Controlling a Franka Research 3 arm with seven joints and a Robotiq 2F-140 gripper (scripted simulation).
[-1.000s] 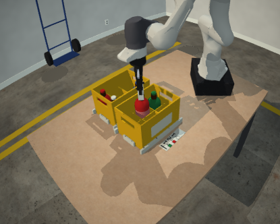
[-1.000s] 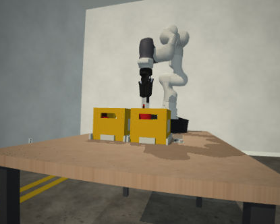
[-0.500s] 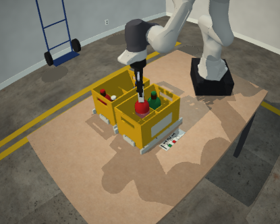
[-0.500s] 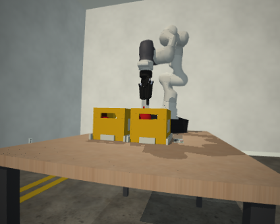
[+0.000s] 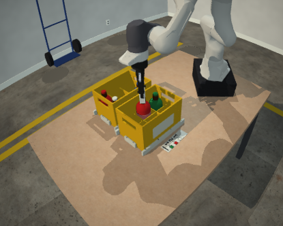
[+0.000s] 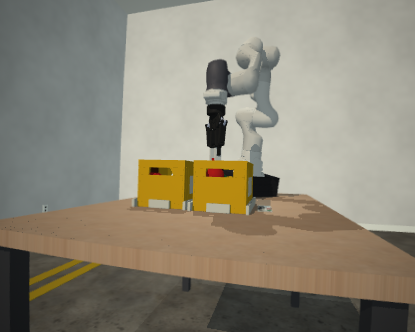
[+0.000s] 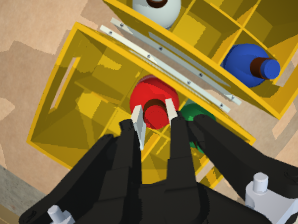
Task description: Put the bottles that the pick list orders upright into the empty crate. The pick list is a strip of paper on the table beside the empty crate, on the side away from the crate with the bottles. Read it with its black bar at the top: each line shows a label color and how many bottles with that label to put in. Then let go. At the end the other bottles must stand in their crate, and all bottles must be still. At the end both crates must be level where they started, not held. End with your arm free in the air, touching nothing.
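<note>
Right now the red-label bottle is 80 mm below my hand. Also, from my hand: white-capped bottle: 120 mm to the right, 110 mm below, 90 mm ahead; then blue-label bottle: 140 mm to the right, 110 mm below, 90 mm behind; then green bottle: 110 mm below, 90 mm behind, 10 mm to the right.
</note>
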